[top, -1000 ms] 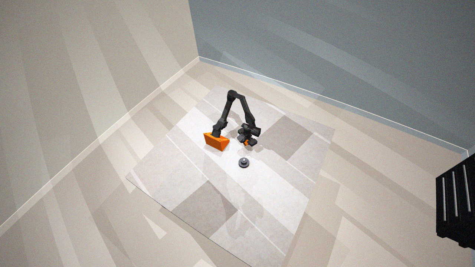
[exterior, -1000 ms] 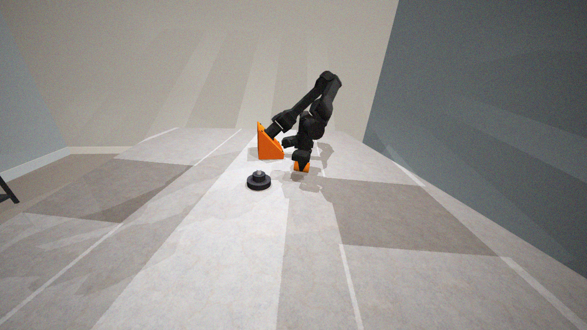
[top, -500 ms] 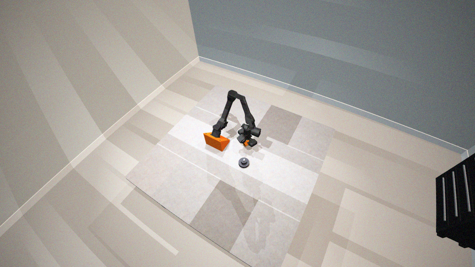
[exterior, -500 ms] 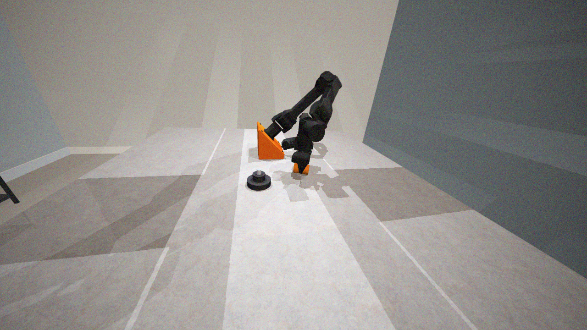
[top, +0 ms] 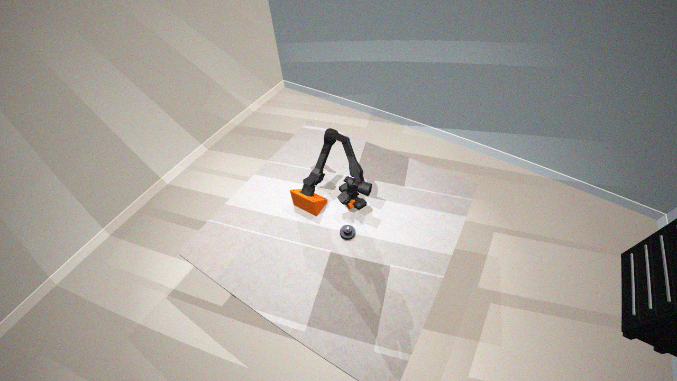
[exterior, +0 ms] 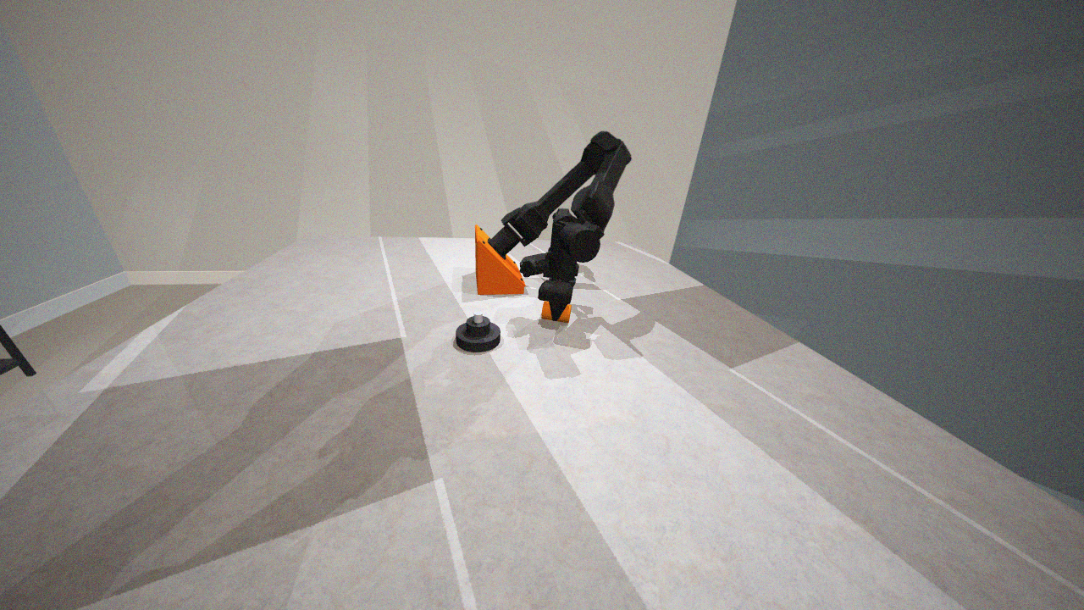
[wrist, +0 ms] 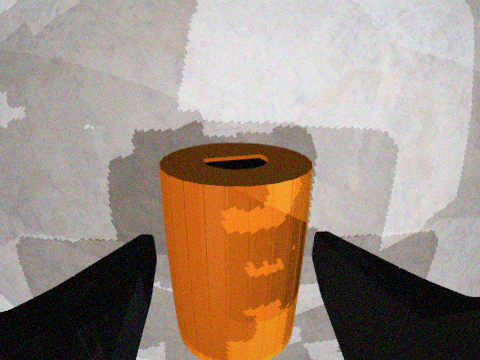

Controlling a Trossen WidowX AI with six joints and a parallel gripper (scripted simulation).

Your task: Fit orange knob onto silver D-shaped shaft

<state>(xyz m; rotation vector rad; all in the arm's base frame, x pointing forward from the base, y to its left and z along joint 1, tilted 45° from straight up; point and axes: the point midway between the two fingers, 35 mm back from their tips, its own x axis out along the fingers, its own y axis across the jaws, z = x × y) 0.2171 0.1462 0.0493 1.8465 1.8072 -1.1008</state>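
Now: the orange knob 10 mm to the left of my gripper tip and 10 mm above it. Also, from my gripper tip: round dark pedestal: 170 mm to the right, 90 mm ahead, 20 mm above.
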